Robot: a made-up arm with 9 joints. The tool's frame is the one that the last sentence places. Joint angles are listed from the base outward.
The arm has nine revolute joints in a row. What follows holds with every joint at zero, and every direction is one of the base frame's.
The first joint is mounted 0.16 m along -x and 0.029 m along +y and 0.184 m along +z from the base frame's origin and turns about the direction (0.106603, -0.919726, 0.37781).
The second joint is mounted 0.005 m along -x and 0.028 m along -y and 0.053 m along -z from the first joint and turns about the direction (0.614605, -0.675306, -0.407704).
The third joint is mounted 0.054 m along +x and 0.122 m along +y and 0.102 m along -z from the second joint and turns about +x.
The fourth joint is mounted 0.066 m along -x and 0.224 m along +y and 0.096 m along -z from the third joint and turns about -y.
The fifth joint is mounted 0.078 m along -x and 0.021 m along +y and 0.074 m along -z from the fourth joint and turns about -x.
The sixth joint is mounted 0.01 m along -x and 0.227 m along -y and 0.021 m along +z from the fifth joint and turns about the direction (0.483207, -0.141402, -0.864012).
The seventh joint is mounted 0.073 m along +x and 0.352 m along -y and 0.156 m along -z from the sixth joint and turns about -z.
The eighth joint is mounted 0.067 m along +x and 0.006 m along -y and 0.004 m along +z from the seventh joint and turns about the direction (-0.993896, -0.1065, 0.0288).
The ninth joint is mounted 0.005 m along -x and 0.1 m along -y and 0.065 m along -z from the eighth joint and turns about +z.
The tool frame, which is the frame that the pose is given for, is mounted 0.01 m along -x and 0.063 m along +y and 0.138 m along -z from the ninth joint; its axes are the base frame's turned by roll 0, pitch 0 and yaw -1.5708 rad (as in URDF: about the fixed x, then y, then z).
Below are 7 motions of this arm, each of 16 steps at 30 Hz.
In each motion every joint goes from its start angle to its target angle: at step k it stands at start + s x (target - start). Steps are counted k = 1, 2, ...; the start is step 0. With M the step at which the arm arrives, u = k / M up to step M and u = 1 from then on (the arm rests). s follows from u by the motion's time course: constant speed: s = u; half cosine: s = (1 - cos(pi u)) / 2; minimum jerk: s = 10 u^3 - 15 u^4 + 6 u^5.
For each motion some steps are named. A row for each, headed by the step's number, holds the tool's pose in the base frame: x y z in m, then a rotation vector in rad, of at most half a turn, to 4 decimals.
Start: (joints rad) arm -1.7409 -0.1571 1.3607 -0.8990 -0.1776 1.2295 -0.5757 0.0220 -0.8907
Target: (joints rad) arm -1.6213 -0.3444 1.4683 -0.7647 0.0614 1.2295 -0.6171 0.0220 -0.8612
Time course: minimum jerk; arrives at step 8
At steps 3, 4, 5, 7, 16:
3: -0.2518 0.7371 0.5166 0.8499 -1.2339 0.7133
4: -0.2863 0.7240 0.5167 0.8719 -1.2475 0.7776
5: -0.3199 0.7092 0.5159 0.8943 -1.2598 0.8421
7: -0.3574 0.6900 0.5137 0.9206 -1.2723 0.9168
16: -0.3597 0.6887 0.5135 0.9223 -1.2730 0.9215

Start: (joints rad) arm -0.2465 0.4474 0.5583 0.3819 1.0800 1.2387 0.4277 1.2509 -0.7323
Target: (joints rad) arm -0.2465 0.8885 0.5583 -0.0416 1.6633 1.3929 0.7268 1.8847 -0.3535
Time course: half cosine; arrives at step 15
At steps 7, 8, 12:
7: -0.6170 0.1755 -0.1763 0.9287 0.0726 1.8633
8: -0.6198 0.1849 -0.1394 1.0091 0.0409 1.8456
12: -0.6184 0.2071 -0.0169 1.2486 -0.1011 1.7871

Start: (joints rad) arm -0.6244 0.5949 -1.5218 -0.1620 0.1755 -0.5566 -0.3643 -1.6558 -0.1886
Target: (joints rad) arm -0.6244 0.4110 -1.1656 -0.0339 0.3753 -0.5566 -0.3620 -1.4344 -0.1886
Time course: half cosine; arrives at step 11
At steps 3, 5, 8, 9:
3: -0.2555 -0.0862 0.1667 -1.1269 1.0322 -2.3314
5: -0.2492 -0.0901 0.1577 -1.1910 0.9874 -2.2211
8: -0.2394 -0.0943 0.1456 -1.2693 0.9121 -2.0558
9: -0.2371 -0.0949 0.1432 -1.2842 0.8938 -2.0185

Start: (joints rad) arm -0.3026 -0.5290 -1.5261 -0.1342 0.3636 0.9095 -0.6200 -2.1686 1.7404
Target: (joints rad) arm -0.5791 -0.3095 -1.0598 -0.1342 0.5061 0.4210 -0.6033 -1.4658 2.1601
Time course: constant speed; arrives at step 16
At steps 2, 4, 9, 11, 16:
2: -0.4029 -0.1227 0.2724 0.3209 0.6874 0.1023
4: -0.4010 -0.1316 0.2749 0.2816 0.7299 0.1149
9: -0.3926 -0.1541 0.2858 0.2065 0.8701 0.1695
11: -0.3870 -0.1633 0.2911 0.1879 0.9371 0.2010
16: -0.3663 -0.1875 0.3027 0.1752 1.1228 0.3049

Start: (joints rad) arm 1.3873 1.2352 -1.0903 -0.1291 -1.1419 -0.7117 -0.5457 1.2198 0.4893
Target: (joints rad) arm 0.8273 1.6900 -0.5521 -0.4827 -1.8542 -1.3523 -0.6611 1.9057 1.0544
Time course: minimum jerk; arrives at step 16
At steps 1, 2, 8, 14, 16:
1: 0.5515 0.0682 0.5742 0.9495 -2.4602 -0.8566
2: 0.5509 0.0744 0.5760 0.9505 -2.4652 -0.8593
8: 0.4656 0.2055 0.6440 0.9700 -2.5914 -1.2250
14: 0.3293 0.1801 0.6769 -0.7891 2.2411 1.9145
16: 0.3248 0.1777 0.6767 -0.7796 2.2190 1.9372

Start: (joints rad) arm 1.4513 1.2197 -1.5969 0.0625 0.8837 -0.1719 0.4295 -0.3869 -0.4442
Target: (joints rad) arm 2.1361 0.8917 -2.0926 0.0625 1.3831 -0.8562 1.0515 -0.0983 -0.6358
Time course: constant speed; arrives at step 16
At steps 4, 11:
4: -0.5106 -0.0839 0.1861 -0.9354 1.0165 2.0232
11: -0.6429 0.1189 0.2684 -0.4208 1.0040 1.5731

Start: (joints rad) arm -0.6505 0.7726 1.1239 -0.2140 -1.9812 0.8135 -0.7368 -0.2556 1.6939
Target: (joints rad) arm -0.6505 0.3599 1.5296 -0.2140 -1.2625 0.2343 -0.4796 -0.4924 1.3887
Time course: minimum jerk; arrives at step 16
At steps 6, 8, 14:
6: 0.0942 0.7530 0.7862 -2.3528 0.7099 0.2532
8: 0.1016 0.8090 0.7137 -2.4840 0.6712 0.2493
14: 0.0745 0.8844 0.5302 -2.7835 0.4944 0.2410

